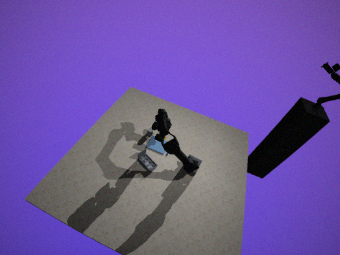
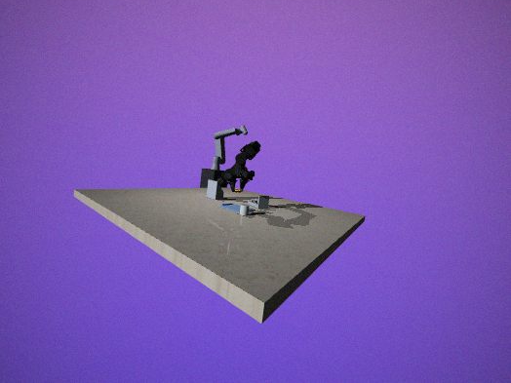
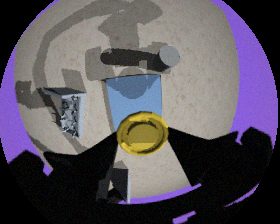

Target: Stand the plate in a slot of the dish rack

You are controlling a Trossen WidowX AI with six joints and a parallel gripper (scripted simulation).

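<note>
My gripper tip is 20 mm short of the grey dish rack, 190 mm to the right of it and 70 mm above it. From my gripper tip the other things lie so: blue spoon 80 mm behind, 10 mm to the left, 90 mm below; yellow plate 10 mm above; light blue mat 20 mm ahead, 90 mm below.
</note>
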